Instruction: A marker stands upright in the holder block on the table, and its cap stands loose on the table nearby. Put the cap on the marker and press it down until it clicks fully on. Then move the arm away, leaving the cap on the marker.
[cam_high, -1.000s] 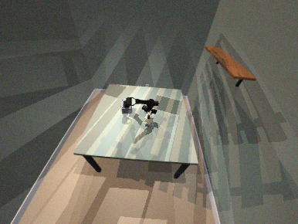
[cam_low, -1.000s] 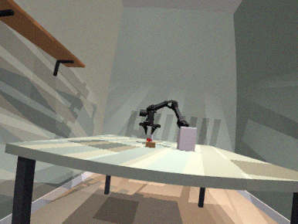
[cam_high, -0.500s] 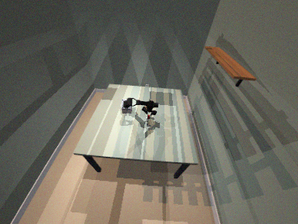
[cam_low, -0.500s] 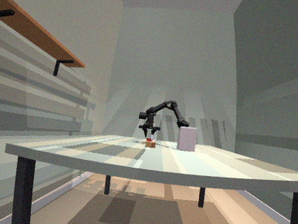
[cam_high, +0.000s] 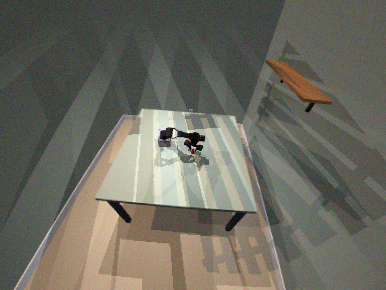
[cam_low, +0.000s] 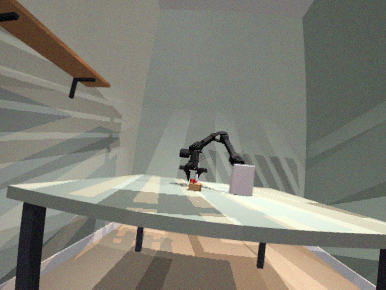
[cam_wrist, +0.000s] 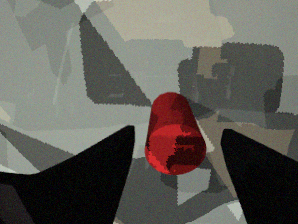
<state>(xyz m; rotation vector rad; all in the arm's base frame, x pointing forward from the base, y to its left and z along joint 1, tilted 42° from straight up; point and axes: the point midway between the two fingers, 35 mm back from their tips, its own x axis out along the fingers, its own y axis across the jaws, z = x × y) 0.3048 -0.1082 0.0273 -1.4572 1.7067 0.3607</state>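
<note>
The red cap is 10 mm below my gripper tip. The rest, counted from my gripper tip: holder block 160 mm to the left, 30 mm behind, 20 mm below.
</note>
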